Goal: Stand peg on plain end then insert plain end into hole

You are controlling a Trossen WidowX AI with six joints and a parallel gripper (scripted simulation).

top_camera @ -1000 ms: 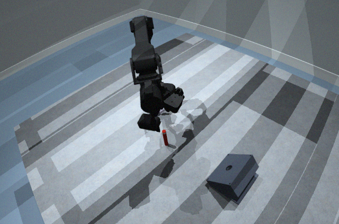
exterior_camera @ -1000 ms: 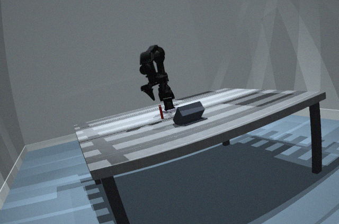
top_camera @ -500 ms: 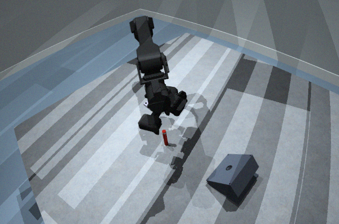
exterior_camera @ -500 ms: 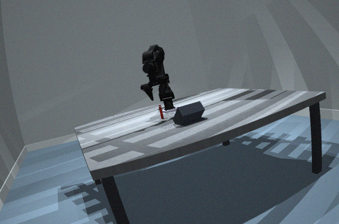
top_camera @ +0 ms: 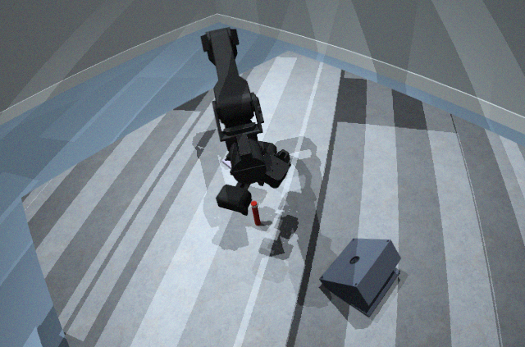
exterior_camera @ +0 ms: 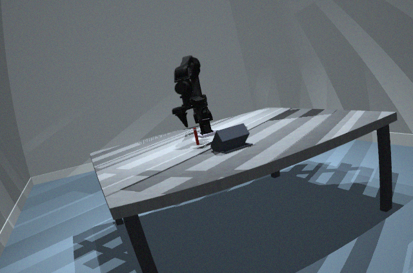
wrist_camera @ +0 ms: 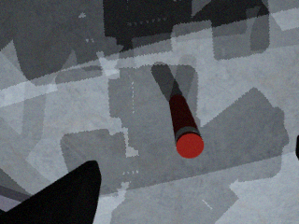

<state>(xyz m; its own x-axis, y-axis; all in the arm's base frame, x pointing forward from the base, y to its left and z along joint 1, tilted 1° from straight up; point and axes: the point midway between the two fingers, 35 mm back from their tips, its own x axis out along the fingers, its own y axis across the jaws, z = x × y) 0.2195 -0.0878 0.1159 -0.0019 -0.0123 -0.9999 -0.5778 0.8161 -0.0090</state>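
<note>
My gripper tip is 40 mm above the red peg. From my gripper tip the other things lie so: sloped panel 260 mm ahead, 100 mm to the left, 60 mm below.
</note>
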